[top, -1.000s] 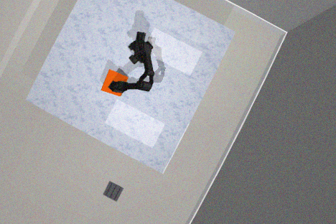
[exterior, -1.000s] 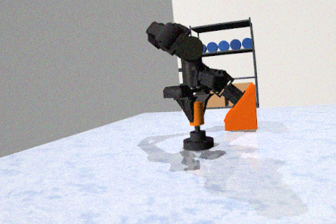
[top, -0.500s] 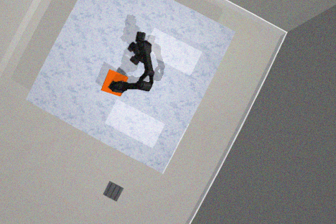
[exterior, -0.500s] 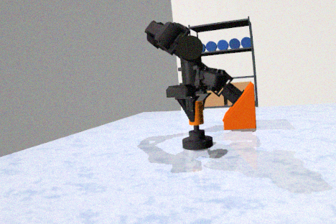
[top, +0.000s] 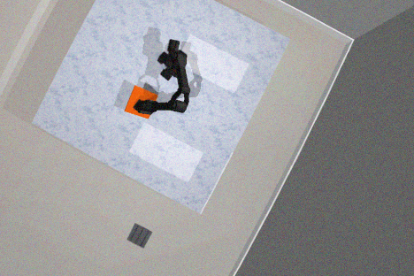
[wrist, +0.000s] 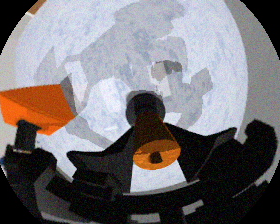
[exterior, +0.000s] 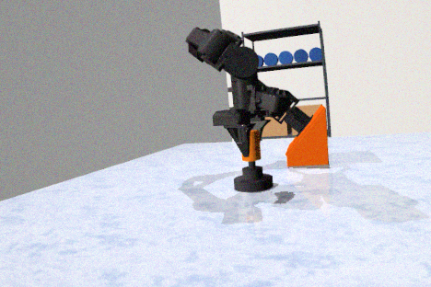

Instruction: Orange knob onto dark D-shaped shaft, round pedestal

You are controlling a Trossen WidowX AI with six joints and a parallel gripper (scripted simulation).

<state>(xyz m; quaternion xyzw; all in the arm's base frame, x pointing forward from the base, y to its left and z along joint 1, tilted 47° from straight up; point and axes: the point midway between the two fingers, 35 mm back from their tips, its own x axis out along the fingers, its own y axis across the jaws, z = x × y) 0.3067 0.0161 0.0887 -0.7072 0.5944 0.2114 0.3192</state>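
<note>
Right now the orange knob is 20 mm above my gripper tip. Also, from my gripper tip: dark round pedestal: 40 mm below.
</note>
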